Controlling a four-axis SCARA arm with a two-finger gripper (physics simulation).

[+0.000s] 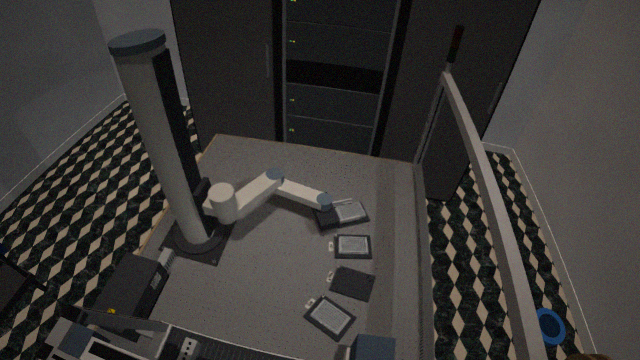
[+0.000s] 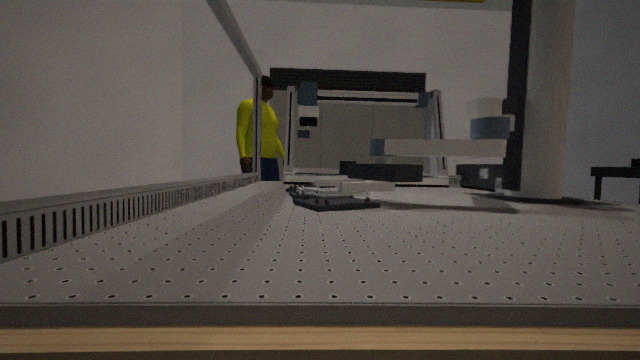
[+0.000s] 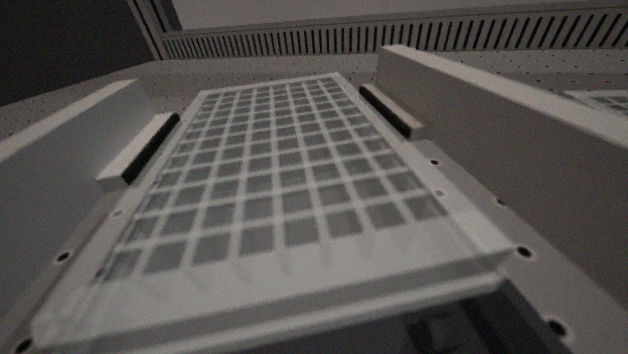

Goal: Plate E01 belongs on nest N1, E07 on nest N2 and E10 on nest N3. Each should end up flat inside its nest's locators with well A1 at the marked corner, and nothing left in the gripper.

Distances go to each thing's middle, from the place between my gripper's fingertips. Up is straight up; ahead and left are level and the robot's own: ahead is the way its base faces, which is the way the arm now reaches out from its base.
My hand is 4 cm above the nest N1 (image 2: 338, 203), 2 cm past it and 1 cm to the left of it. Also, from my hand: out nest (image 1: 351, 283) 37 cm to the right, 4 cm below, 3 cm ahead; then dark box (image 1: 129, 286) 81 cm behind, 67 cm to the right, 1 cm above.
